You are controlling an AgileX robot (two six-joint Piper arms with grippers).
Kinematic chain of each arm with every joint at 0, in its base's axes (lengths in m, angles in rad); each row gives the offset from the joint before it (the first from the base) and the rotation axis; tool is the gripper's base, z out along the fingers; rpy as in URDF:
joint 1: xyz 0 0 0.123 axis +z
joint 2: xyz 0 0 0 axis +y
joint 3: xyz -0.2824 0 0.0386 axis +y
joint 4: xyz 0.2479 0 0.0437 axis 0.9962 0 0.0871
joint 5: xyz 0 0 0 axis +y
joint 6: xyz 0.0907 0 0.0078 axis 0.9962 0 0.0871
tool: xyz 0 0 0 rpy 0 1.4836 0
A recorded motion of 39 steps. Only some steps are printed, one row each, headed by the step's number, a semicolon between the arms.
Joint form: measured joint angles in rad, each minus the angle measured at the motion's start. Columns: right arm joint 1, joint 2, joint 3, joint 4, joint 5, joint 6; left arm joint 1, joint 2, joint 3, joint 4, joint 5, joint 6.
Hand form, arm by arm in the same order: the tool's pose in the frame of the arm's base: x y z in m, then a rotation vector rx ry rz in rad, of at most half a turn. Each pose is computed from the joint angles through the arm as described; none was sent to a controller.
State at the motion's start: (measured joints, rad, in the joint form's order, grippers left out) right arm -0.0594 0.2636 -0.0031 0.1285 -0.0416 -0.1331; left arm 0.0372 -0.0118 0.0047 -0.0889 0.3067 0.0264
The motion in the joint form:
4: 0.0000 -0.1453 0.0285 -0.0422 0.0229 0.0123; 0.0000 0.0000 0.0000 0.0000 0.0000 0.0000
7: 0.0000 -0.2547 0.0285 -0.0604 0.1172 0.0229; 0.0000 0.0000 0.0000 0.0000 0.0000 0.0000
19: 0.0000 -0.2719 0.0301 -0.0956 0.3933 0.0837; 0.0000 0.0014 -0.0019 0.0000 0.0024 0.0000
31: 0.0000 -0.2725 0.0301 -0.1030 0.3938 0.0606; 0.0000 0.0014 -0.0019 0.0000 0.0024 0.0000
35: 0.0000 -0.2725 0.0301 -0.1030 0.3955 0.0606; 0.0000 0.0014 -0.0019 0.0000 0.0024 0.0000
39: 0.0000 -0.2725 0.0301 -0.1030 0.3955 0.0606; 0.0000 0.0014 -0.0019 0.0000 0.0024 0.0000
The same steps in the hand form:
4: 0.0666 -0.0041 0.1988 0.0213 1.6090 -0.0740; 0.0538 -0.0005 0.1845 -0.0658 1.7809 -0.0391
7: 0.0581 -0.0030 0.1971 0.0096 1.5938 -0.0751; 0.0538 -0.0005 0.1845 -0.0658 1.7809 -0.0391
19: 0.0533 -0.0021 0.1728 0.0300 1.8538 -0.0437; 0.0537 -0.0005 0.1849 -0.0657 1.7828 -0.0393
31: 0.0532 -0.0024 0.1727 0.0039 1.8543 -0.0670; 0.0537 -0.0005 0.1849 -0.0657 1.7828 -0.0393
35: 0.0532 -0.0024 0.1726 0.0039 1.8560 -0.0669; 0.0537 -0.0005 0.1849 -0.0657 1.7828 -0.0393
39: 0.0532 -0.0024 0.1726 0.0039 1.8560 -0.0669; 0.0537 -0.0005 0.1849 -0.0657 1.7828 -0.0393

